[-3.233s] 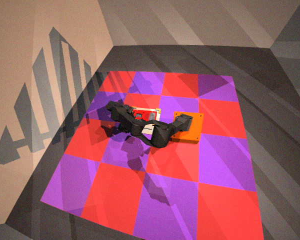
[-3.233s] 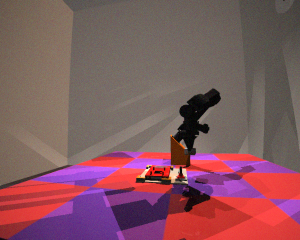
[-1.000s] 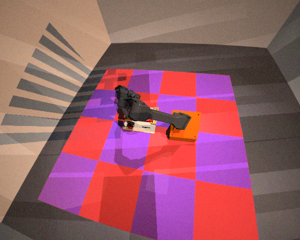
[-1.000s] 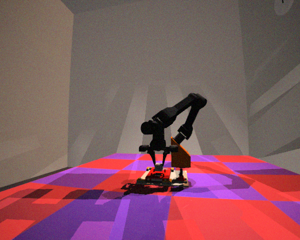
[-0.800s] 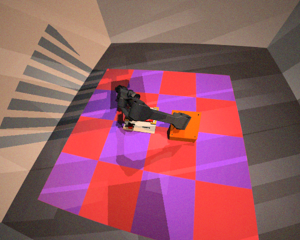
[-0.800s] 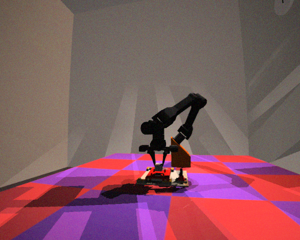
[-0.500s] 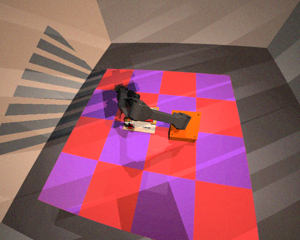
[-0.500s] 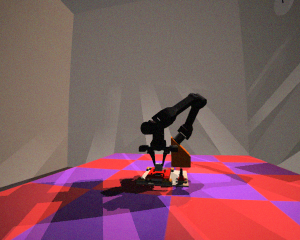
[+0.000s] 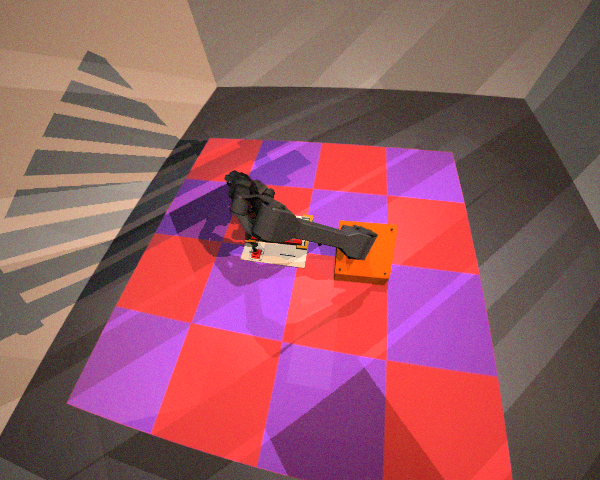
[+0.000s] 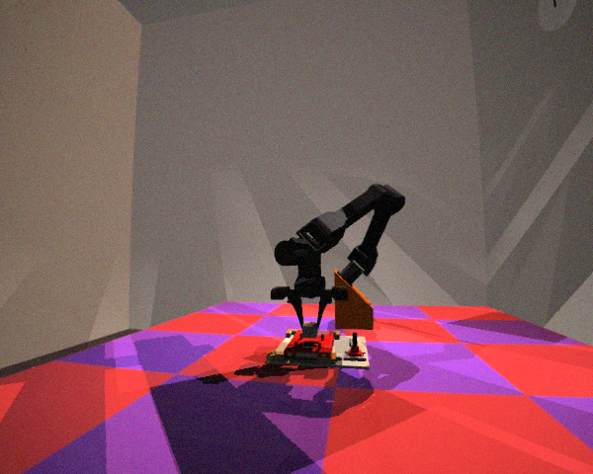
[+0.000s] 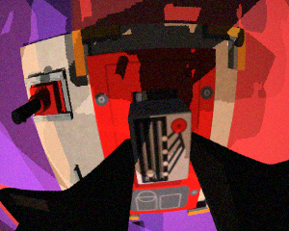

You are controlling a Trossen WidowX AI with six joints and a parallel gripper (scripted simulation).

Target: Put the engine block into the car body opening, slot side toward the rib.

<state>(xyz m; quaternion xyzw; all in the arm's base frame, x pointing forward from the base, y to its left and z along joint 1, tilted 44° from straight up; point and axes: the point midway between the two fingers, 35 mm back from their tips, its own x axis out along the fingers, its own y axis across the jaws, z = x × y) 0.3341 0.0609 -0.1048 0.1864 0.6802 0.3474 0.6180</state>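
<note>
My gripper tip is now 1 cm above the engine block. Round my gripper tip: stand (11 cm to the left, 3 cm below).
</note>
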